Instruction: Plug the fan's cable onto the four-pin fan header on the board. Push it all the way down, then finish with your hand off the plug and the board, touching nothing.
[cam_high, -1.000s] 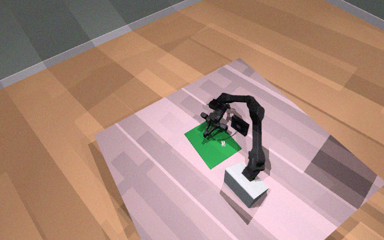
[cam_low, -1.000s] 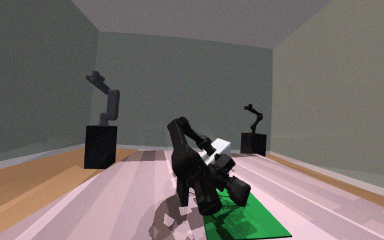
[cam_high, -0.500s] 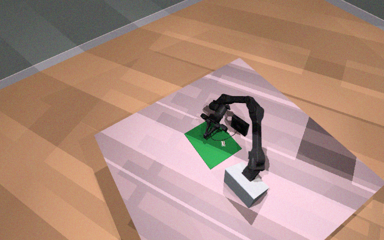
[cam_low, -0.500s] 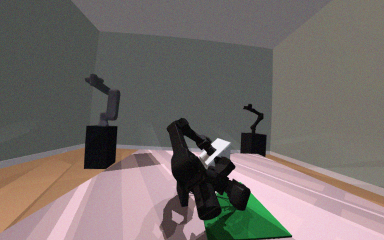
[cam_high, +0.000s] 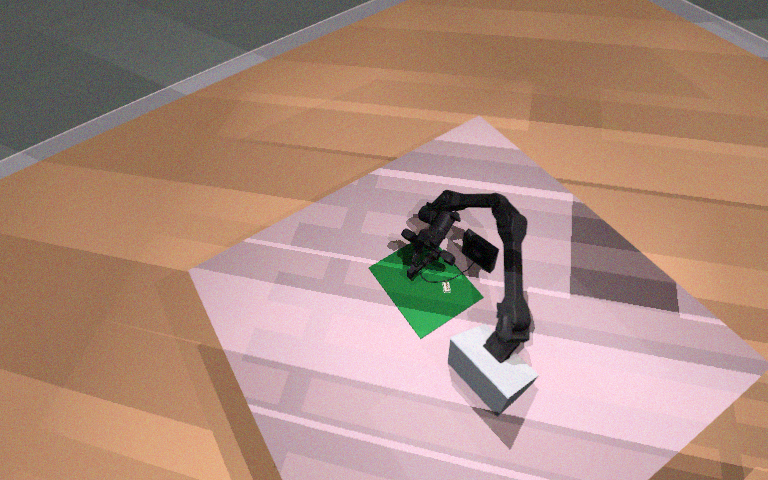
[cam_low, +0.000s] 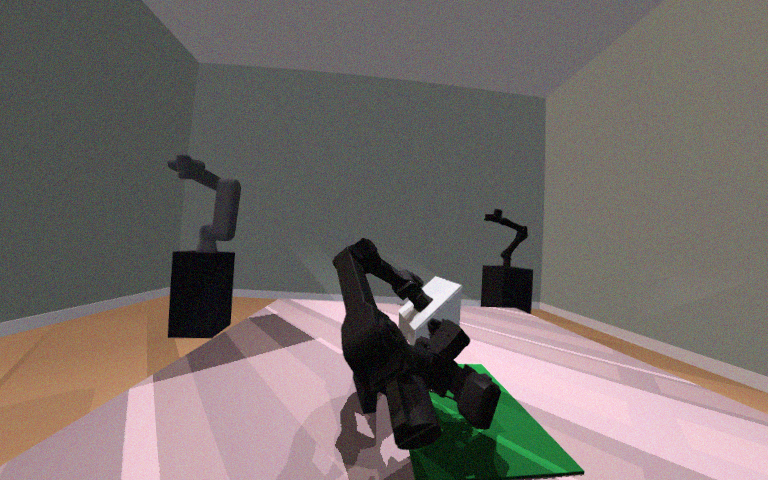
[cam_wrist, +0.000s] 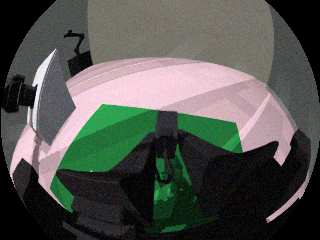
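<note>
Right now the green board is 30 mm behind my gripper tip, 20 mm to the right of it and 80 mm below it. Round my gripper tip: four-pin header 90 mm behind, 50 mm to the right, 60 mm below; then black plug 10 mm to the left, 10 mm below; then black fan 90 mm behind, 190 mm to the right.
</note>
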